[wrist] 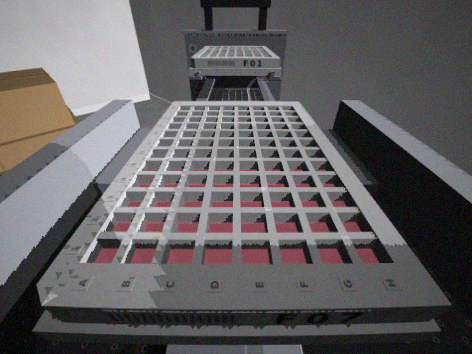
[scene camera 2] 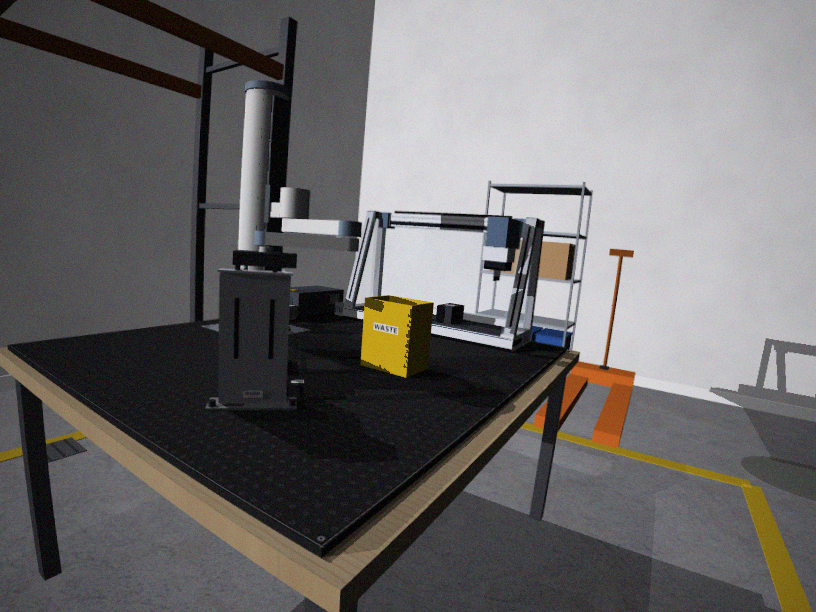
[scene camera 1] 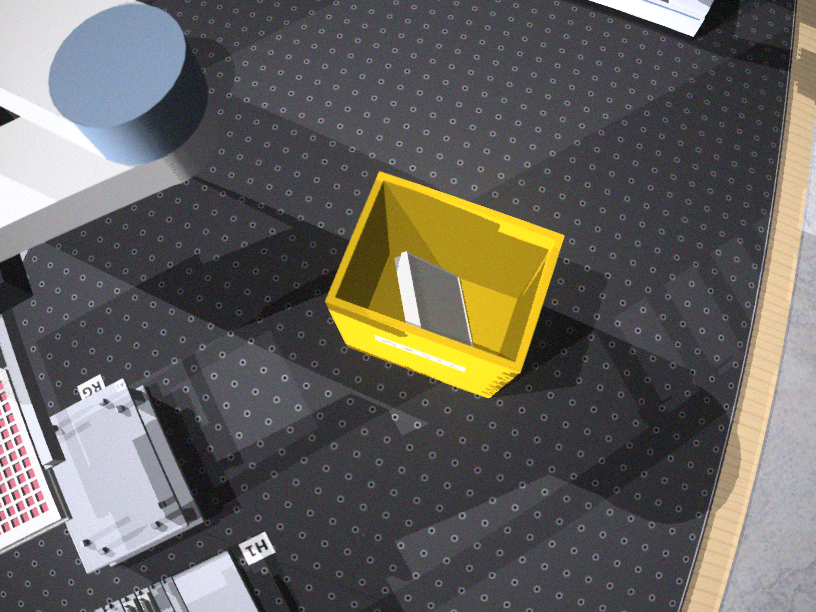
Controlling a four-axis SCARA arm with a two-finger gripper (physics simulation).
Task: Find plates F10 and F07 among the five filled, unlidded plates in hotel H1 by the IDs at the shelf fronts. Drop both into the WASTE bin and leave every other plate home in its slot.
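Frame: origin at the arm's base, x back, y right, z up, level; centimetres.
Where they show: gripper, between the fingertips: (wrist: 236, 119).
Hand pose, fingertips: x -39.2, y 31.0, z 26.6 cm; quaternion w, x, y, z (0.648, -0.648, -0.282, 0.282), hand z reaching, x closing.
Observation:
After its pixels a point has its place.
My gripper (wrist: 236, 119) @[x -39.2, y 31.0, z 26.6 cm] is shut on plate F07 (wrist: 235, 287) @[x -33.2, y 25.4, z 26.3 cm], a white gridded plate with red wells, one finger along each long side. Part of this plate (scene camera 1: 19, 474) @[x -40.3, y 29.0, z 26.2 cm] shows at the left edge of scene camera 1, level and held up. The yellow WASTE bin (scene camera 1: 359, 332) @[x -58.8, y 8.4, z 13.1 cm] (scene camera 2: 385, 349) @[x -65.0, y 8.5, z 7.7 cm] stands open; a plate (scene camera 1: 438, 296) @[x -64.2, y 1.7, z 8.3 cm] leans tilted inside it, its ID hidden. The H1 sign (scene camera 1: 256, 548) @[x -54.7, y 31.8, z 1.3 cm] stands beside hotel H1 (scene camera 1: 217, 586) @[x -52.2, y 37.1, z 2.1 cm], of which part shows at the bottom. Ahead in the wrist view, a filled plate (wrist: 227, 63) @[x -48.0, y 38.1, z 27.5 cm] with an ID starting F0 sits high in a hotel (wrist: 283, 55) @[x -52.2, y 52.2, z 26.7 cm].
A grey platform (scene camera 1: 118, 474) @[x -39.8, y 29.2, z 7.3 cm] with an RG sign (scene camera 1: 91, 387) @[x -30.4, y 22.6, z 1.3 cm] stands beside the held plate. The arm (scene camera 1: 79, 191) @[x -43.5, y 10.1, z 37.7 cm] reaches in from the left. A grey slotted tower (scene camera 2: 253, 316) @[x -58.9, y 49.4, z 20.4 cm] stands left of the bin in scene camera 2. A gantry frame (scene camera 2: 530, 263) @[x -85.0, y -56.2, z 34.1 cm] stands behind the bin.

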